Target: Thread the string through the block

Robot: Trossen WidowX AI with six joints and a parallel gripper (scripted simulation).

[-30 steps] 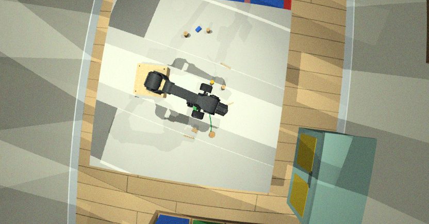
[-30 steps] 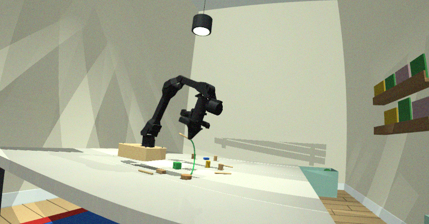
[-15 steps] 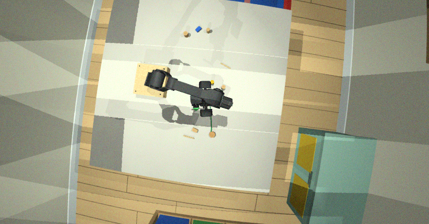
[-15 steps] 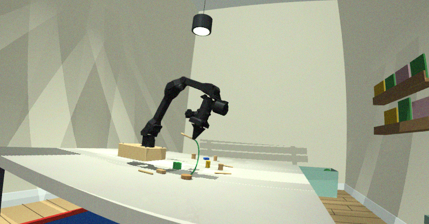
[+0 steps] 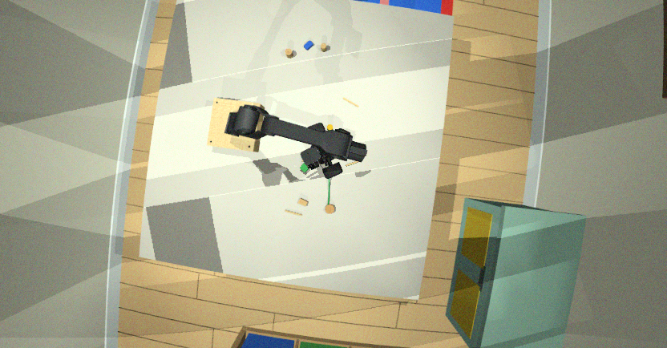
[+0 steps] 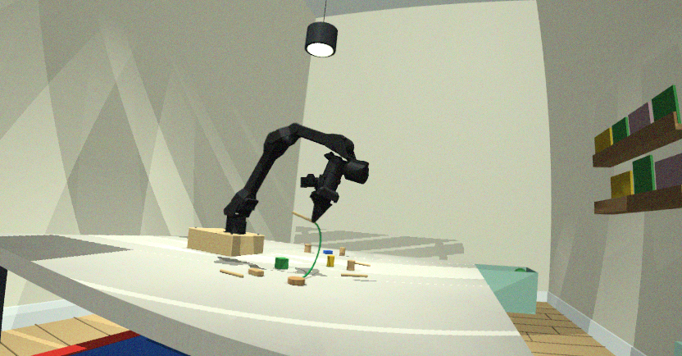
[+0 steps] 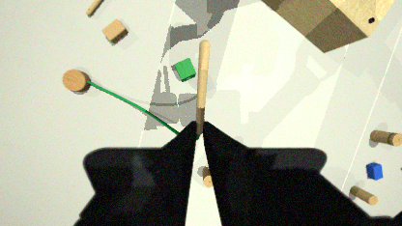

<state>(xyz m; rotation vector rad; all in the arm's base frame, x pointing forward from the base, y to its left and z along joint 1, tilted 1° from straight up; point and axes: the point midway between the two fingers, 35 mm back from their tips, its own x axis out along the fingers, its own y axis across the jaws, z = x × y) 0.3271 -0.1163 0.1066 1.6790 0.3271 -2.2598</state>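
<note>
Right now my gripper tip is 13 cm above the green block, 7 cm past it and 5 cm to the left of it. From my gripper tip the other things lie so: yellow cylinder 12 cm to the left, 12 cm below, 4 cm ahead; wooden block 20 cm to the right, 13 cm below, 8 cm behind; wooden cylinder 13 cm below, 12 cm ahead, 8 cm to the left.
</note>
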